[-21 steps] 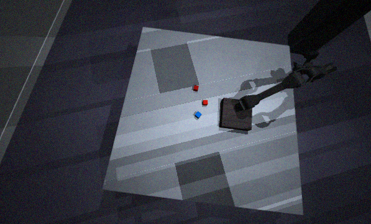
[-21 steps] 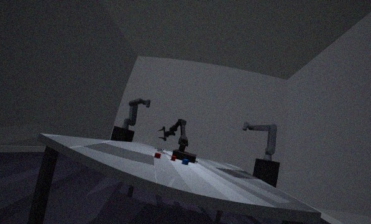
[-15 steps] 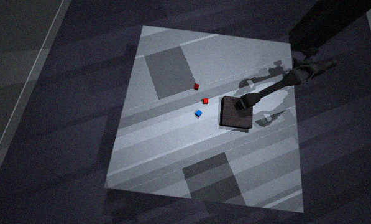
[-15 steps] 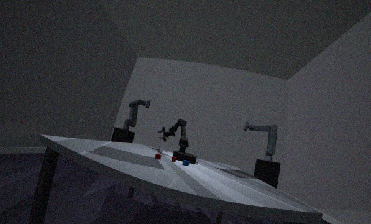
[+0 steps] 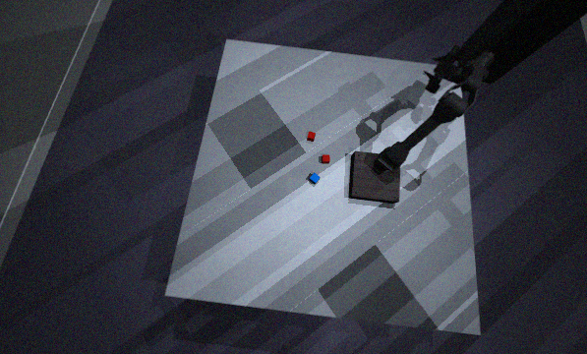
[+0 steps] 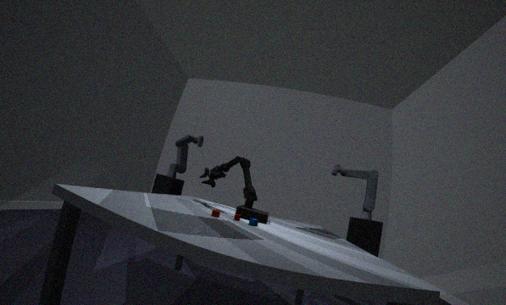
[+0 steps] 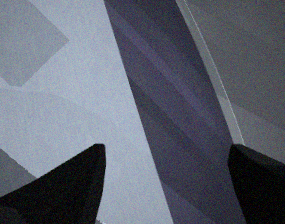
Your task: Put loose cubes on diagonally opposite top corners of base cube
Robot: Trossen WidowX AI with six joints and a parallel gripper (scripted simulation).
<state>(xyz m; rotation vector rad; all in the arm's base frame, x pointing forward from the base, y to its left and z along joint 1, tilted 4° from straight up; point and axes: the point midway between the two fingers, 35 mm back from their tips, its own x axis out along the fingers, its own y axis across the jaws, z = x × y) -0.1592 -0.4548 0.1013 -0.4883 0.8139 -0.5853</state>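
My gripper tip is 570 mm to the right of the blue cube, 430 mm short of it and 160 mm above it. From my gripper tip the other things lie so: red cube (470 mm ahead, 360 mm to the left, 170 mm below).
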